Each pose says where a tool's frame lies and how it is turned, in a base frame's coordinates. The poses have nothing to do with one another.
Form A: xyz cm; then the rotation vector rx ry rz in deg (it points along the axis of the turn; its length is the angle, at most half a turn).
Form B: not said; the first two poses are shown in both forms.
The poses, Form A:
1: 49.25 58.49 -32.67 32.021 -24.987 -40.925
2: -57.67 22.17 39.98 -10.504 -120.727 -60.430
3: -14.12 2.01 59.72 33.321 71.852 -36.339
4: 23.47 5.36 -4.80 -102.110 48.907 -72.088
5: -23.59 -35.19 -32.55 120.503 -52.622 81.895
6: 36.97 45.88 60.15 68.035 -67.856 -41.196
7: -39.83 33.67 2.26 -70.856 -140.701 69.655
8: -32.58 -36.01 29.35 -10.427 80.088 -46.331
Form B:
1: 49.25 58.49 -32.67 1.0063 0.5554 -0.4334 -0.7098
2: -57.67 22.17 39.98 2.3634 -0.0776 -0.8915 -0.4463
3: -14.12 2.01 59.72 1.5209 0.3824 0.8246 -0.4170
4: 23.47 5.36 -4.80 2.3426 -0.7608 0.3644 -0.5371
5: -23.59 -35.19 -32.55 2.7037 0.7779 -0.3397 0.5287
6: 36.97 45.88 60.15 1.8247 0.6508 -0.6490 -0.3940
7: -39.83 33.67 2.26 3.0063 -0.4114 -0.8169 0.4044
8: -32.58 -36.01 29.35 1.6251 -0.1120 0.8601 -0.4976
